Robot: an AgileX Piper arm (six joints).
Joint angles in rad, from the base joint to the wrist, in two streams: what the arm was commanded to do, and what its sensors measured. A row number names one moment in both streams.
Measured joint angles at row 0: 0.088 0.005 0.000 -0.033 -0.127 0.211
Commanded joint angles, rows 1 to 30: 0.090 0.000 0.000 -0.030 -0.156 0.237; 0.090 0.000 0.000 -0.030 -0.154 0.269; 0.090 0.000 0.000 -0.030 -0.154 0.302; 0.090 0.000 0.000 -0.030 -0.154 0.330; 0.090 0.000 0.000 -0.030 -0.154 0.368; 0.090 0.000 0.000 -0.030 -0.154 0.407; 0.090 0.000 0.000 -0.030 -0.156 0.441; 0.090 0.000 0.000 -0.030 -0.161 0.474; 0.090 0.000 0.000 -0.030 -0.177 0.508; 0.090 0.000 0.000 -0.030 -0.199 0.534; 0.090 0.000 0.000 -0.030 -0.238 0.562; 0.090 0.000 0.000 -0.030 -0.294 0.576; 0.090 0.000 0.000 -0.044 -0.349 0.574; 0.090 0.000 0.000 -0.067 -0.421 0.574; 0.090 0.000 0.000 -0.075 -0.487 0.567; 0.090 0.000 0.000 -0.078 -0.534 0.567; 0.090 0.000 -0.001 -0.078 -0.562 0.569; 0.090 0.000 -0.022 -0.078 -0.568 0.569; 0.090 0.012 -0.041 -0.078 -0.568 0.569; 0.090 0.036 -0.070 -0.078 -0.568 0.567; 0.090 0.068 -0.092 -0.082 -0.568 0.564; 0.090 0.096 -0.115 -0.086 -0.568 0.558; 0.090 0.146 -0.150 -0.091 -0.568 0.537; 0.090 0.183 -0.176 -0.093 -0.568 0.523; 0.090 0.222 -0.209 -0.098 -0.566 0.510; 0.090 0.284 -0.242 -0.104 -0.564 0.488; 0.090 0.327 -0.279 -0.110 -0.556 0.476; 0.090 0.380 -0.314 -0.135 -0.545 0.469; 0.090 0.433 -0.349 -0.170 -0.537 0.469; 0.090 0.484 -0.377 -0.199 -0.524 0.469
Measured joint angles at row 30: 0.088 0.312 -0.265 -0.103 -0.558 0.496
